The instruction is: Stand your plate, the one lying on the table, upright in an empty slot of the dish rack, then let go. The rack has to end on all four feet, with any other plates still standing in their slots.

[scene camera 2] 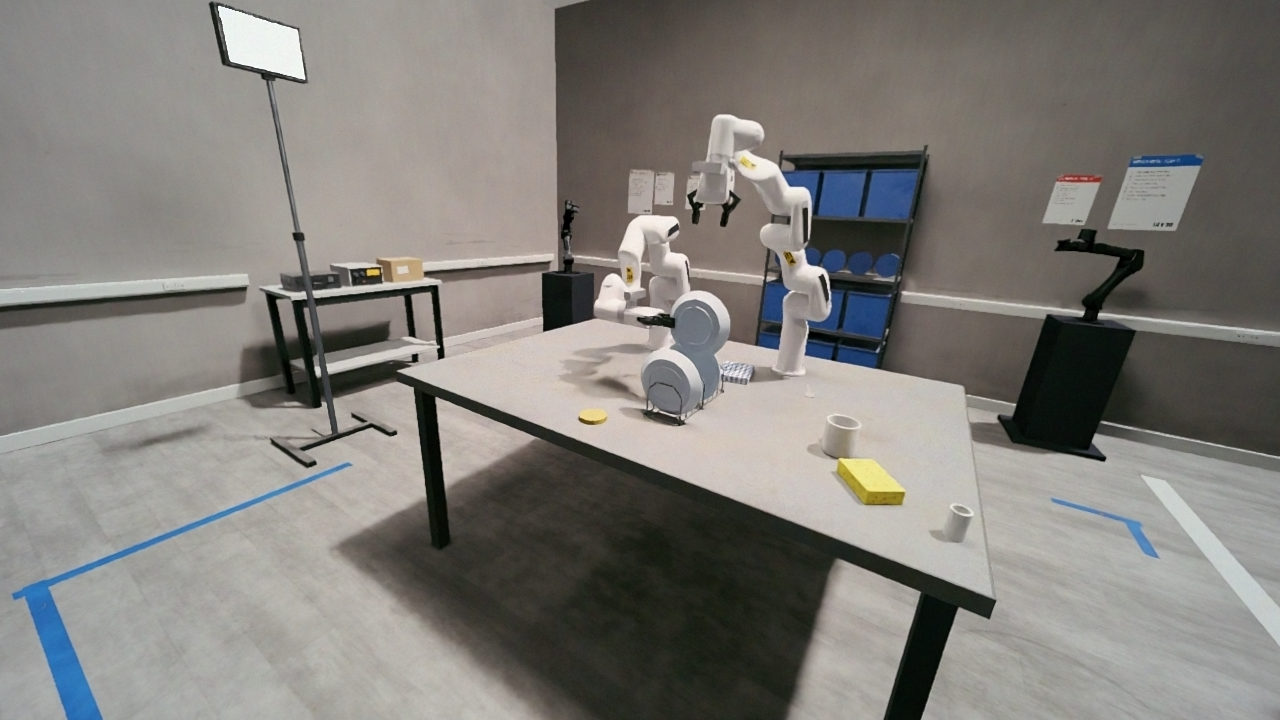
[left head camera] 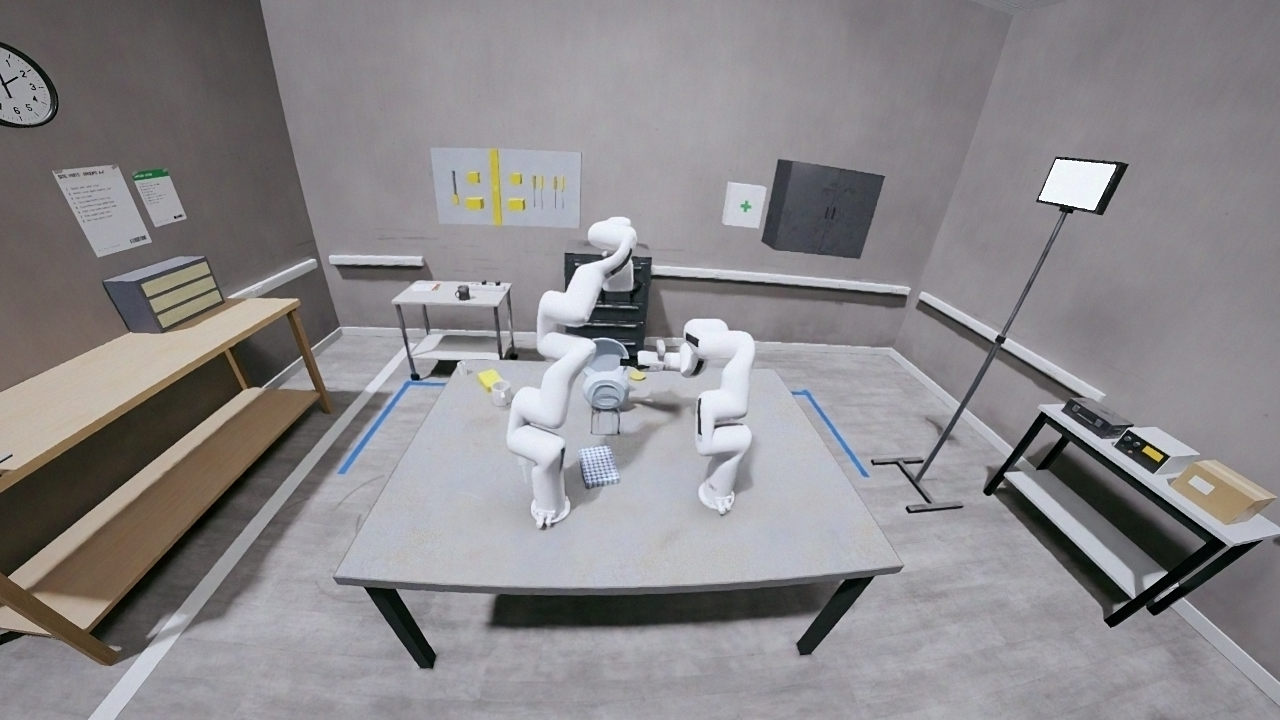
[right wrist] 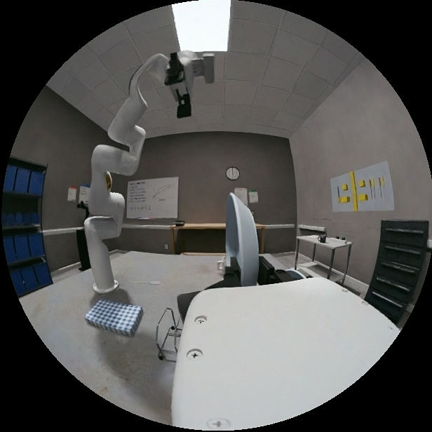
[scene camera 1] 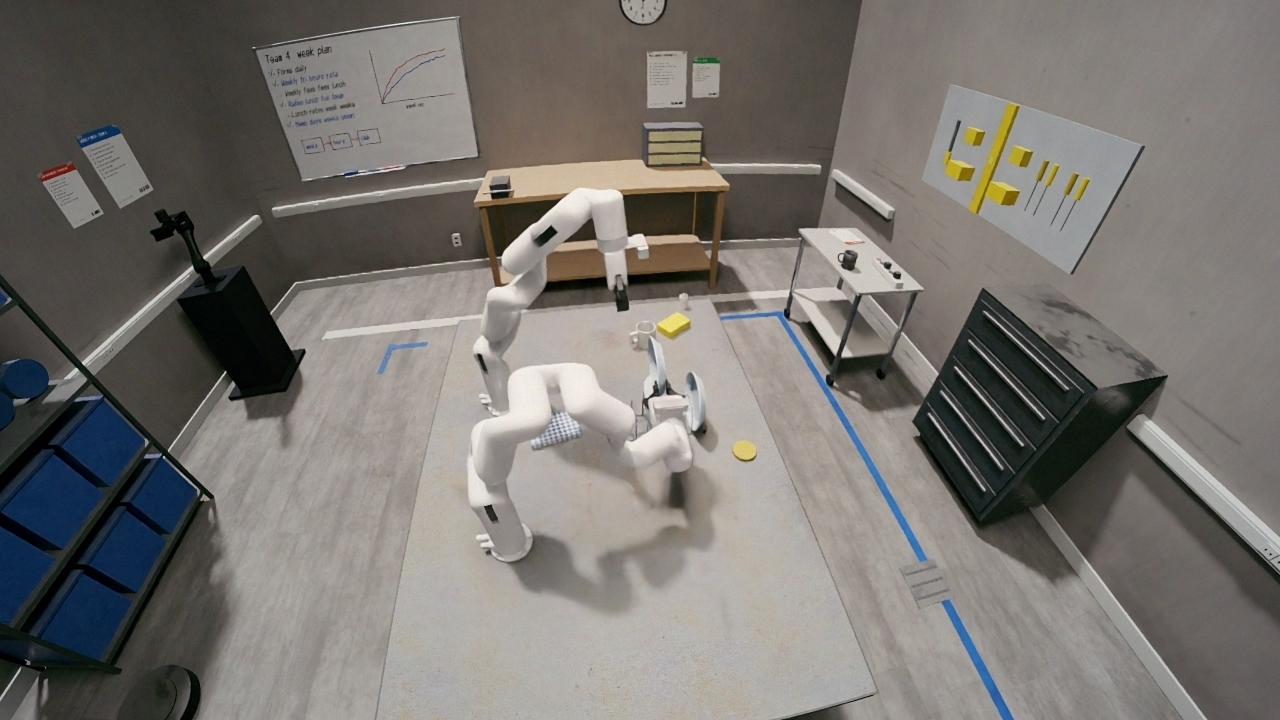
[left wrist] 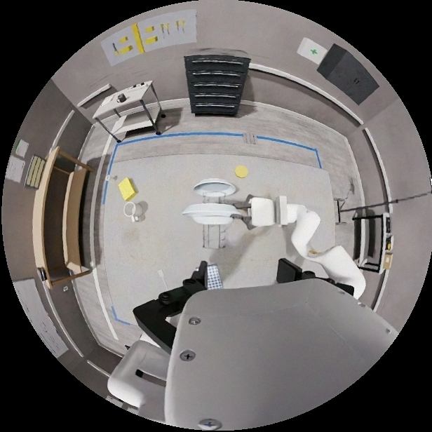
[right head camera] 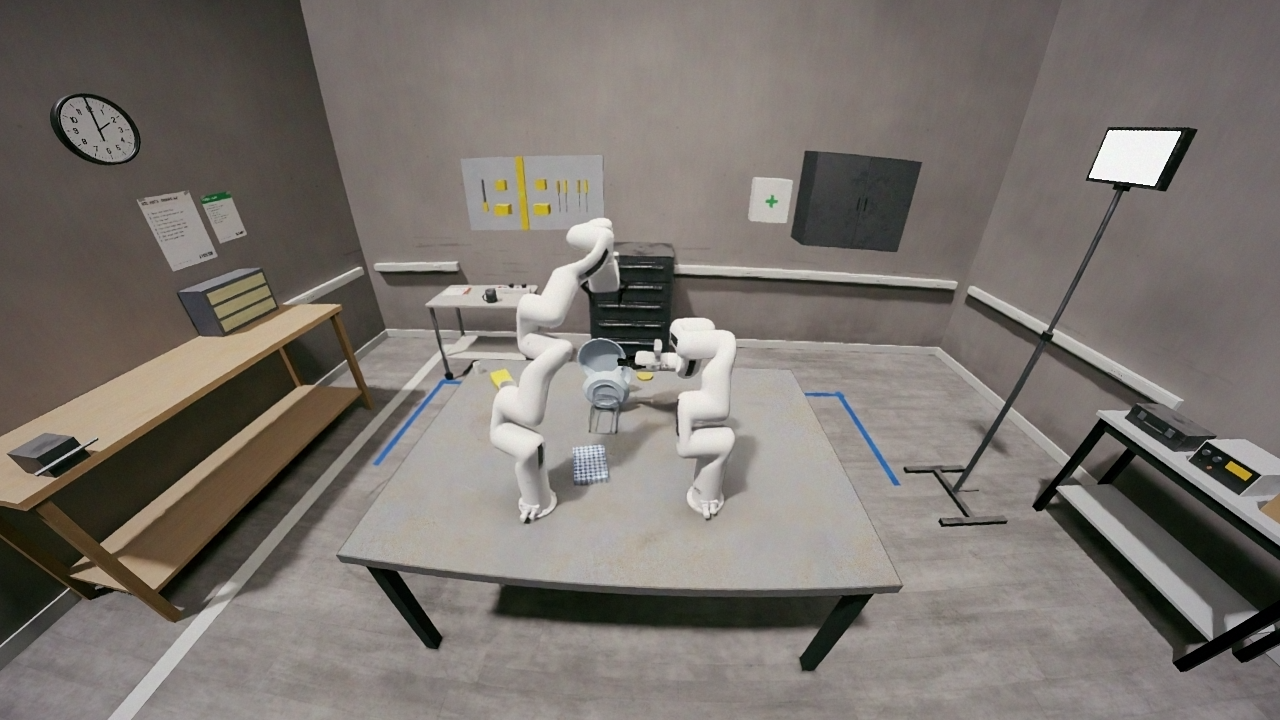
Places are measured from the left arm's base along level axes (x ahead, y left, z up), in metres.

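Pixels of known places: left gripper, fingertip midpoint: (scene camera 2: 708, 225) (left head camera: 617, 304) (scene camera 1: 621, 301) (right head camera: 606, 304); right gripper, fingertip midpoint: (scene camera 2: 677, 322) (left head camera: 620, 359) (scene camera 1: 660, 383) (right head camera: 618, 359); left arm's base at its link origin: (scene camera 2: 788, 371) (left head camera: 550, 507) (scene camera 1: 505, 404) (right head camera: 538, 503); right arm's base at its link origin: (scene camera 2: 658, 347) (left head camera: 716, 495) (scene camera 1: 511, 542) (right head camera: 705, 498).
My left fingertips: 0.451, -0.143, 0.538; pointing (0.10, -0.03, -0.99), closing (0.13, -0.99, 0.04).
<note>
Ahead of a thing's pixels: the offset from my left fingertips to its middle, as dx, dy, dz.
My right gripper (scene camera 2: 671, 320) (left wrist: 229, 211) (right wrist: 245, 267) is shut on a light blue plate @[+0.103, +0.052, -0.283] (scene camera 2: 702, 320) (left wrist: 210, 214) (right wrist: 240, 240). It holds the plate upright by its side edge, above the wire dish rack (right wrist: 173, 328). Another plate @[+0.235, +0.057, -0.434] (scene camera 2: 670, 381) (left wrist: 215, 188) stands in the rack at the end nearest scene camera 2. Part of a further plate @[+0.080, +0.036, -0.434] (scene camera 2: 708, 374) shows behind it, below the held one. Most of the rack is hidden by plates and the right gripper. My left gripper (scene camera 2: 713, 214) (left wrist: 243, 271) is open and empty, high above the table.
A yellow disc @[+0.392, -0.084, -0.531] (scene camera 1: 743, 450) (scene camera 2: 592, 416) lies near the rack. A white mug @[+0.062, +0.488, -0.495] (scene camera 1: 642, 334) (scene camera 2: 841, 436), a yellow sponge @[+0.199, +0.598, -0.521] (scene camera 1: 673, 324) (scene camera 2: 870, 481) and a small white cup @[+0.257, +0.768, -0.509] (scene camera 2: 957, 522) stand apart from it. A checked cloth @[-0.250, +0.017, -0.526] (left head camera: 598, 466) (right wrist: 115, 316) lies between the arm bases.
</note>
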